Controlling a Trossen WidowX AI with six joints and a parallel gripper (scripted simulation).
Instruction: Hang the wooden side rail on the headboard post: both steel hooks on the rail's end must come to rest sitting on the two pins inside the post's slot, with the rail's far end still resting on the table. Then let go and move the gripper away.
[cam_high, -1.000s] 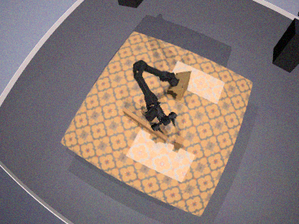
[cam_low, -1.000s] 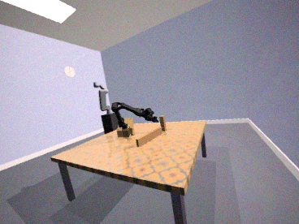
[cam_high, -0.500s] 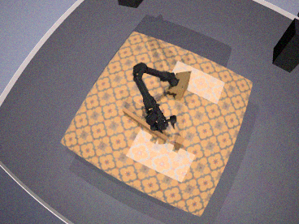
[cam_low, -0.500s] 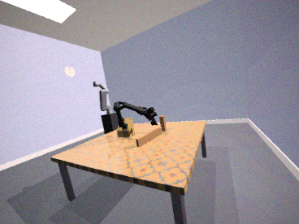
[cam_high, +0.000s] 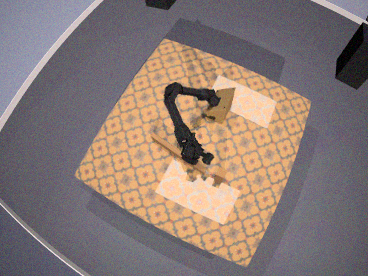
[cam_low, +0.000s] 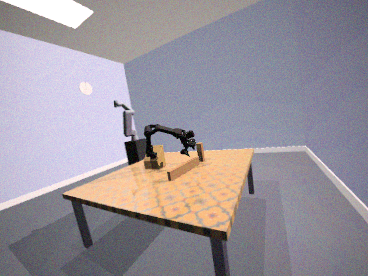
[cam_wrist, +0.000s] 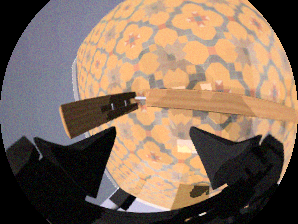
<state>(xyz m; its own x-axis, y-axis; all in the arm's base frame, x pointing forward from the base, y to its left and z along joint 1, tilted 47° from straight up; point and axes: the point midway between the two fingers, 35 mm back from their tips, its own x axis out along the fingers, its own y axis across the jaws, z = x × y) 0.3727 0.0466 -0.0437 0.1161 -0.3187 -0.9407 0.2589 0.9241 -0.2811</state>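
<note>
My gripper tip is 40 mm short of the headboard post, 120 mm to the right of it and 20 mm above it.
</note>
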